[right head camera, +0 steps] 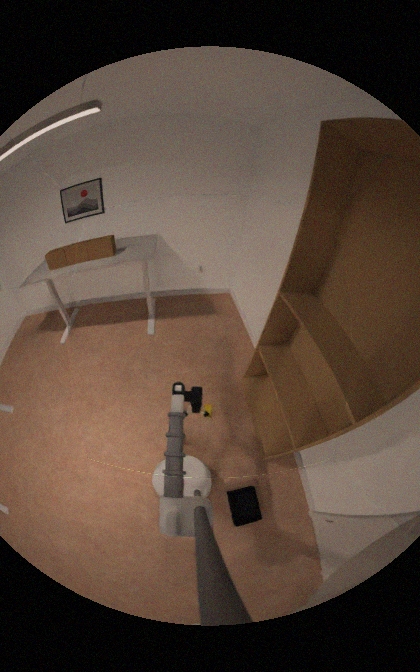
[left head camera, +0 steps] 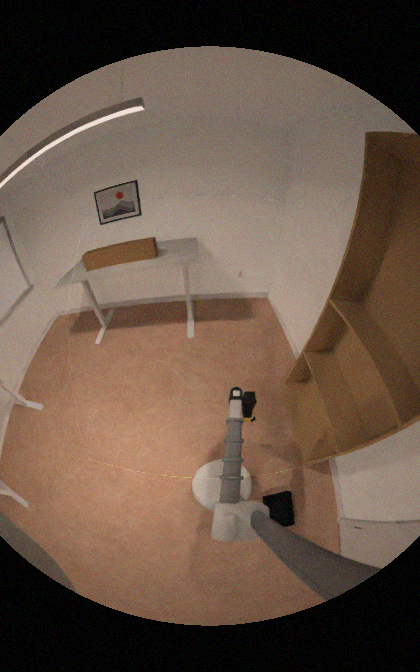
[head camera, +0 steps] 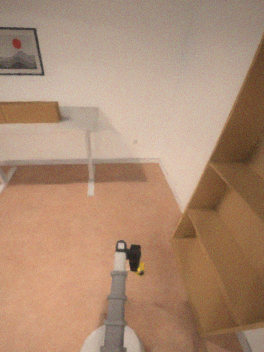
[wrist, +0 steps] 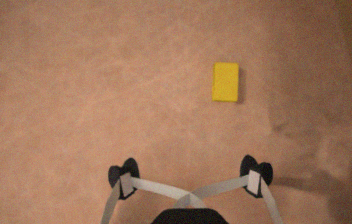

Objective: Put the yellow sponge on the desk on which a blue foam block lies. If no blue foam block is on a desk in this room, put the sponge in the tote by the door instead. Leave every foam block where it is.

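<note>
The yellow sponge (wrist: 225, 82) (right head camera: 208, 410) (head camera: 141, 268) lies on the floor. In the wrist view it is ahead of the fingers and a little right of centre; in the head views the gripper partly covers it. My gripper (wrist: 189, 170) points down above the floor, open, with nothing between its fingers; the sponge is apart from them. A grey-white desk (head camera: 82, 116) (left head camera: 177, 247) (right head camera: 137, 247) stands at the far wall. No blue foam block shows on its visible top; the area behind the brown boxes is hidden. I cannot identify the tote by the door.
Brown boxes (head camera: 30, 113) (left head camera: 120, 253) (right head camera: 81, 252) stand on the desk. A wooden shelf unit (head camera: 197, 190) (left head camera: 350, 235) (right head camera: 303, 225) stands close on the right. A black square object (left head camera: 280, 507) (right head camera: 244, 506) is on the floor right of my base. White legs of other furniture show at far left.
</note>
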